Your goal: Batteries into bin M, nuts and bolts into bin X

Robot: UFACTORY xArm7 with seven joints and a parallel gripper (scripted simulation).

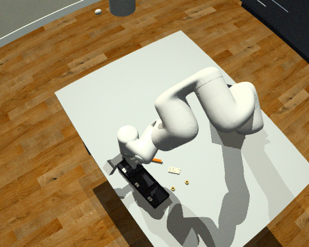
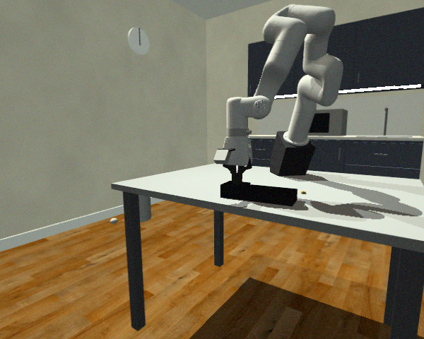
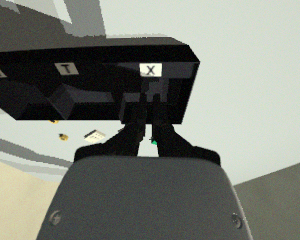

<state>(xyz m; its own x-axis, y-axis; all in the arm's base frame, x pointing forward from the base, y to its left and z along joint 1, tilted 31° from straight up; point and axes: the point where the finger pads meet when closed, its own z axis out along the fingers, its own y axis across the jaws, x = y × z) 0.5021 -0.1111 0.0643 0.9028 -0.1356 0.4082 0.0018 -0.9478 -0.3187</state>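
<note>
The black three-compartment bin lies 80 mm to the left of my hand and 40 mm below it. From my hand the other things lie so: white domino 140 mm behind, 120 mm to the left, 60 mm below; then green block 140 mm behind, 60 mm below, 40 mm to the right; then orange battery 110 mm behind, 60 mm below, 40 mm to the left.
</note>
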